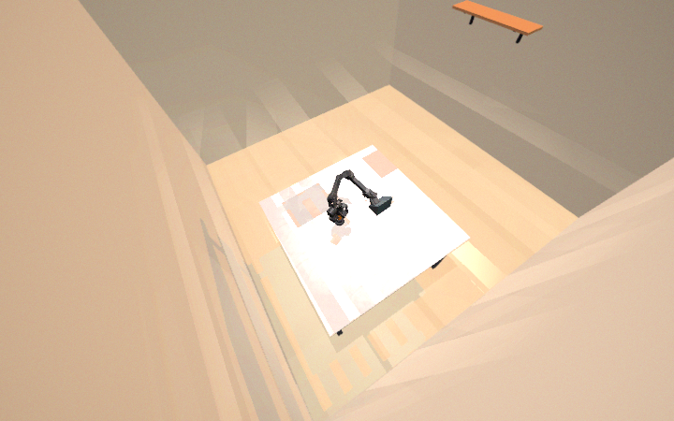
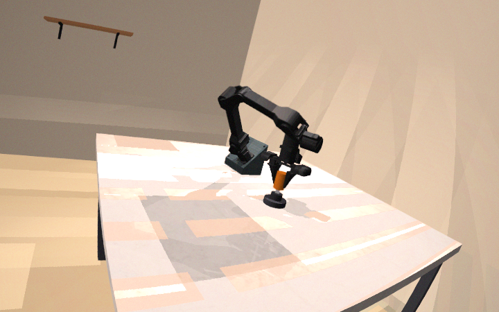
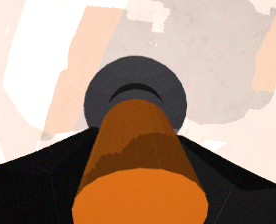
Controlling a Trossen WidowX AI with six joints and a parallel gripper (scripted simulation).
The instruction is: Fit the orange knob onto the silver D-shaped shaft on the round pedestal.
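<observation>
Right now my gripper tip is 40 mm below the orange knob. Also, from my gripper tip: round pedestal: 40 mm below.
</observation>
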